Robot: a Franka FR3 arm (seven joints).
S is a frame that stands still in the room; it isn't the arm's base.
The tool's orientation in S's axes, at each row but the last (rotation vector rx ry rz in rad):
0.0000, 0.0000, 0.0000
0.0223, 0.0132, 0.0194
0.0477, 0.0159, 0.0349
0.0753, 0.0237, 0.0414
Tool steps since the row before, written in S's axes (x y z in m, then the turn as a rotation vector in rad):
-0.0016, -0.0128, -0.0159, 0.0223, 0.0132, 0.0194
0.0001, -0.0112, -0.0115, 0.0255, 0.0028, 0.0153
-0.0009, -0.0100, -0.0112, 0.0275, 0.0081, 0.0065
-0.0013, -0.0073, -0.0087, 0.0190, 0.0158, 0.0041
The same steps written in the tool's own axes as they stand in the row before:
-0.0016, -0.0128, -0.0159, 0.0223, 0.0132, 0.0194
0.0000, -0.0115, -0.0112, 0.0253, 0.0027, 0.0156
-0.0011, -0.0105, -0.0107, 0.0277, 0.0074, 0.0066
-0.0014, -0.0079, -0.0082, 0.0196, 0.0153, 0.0034

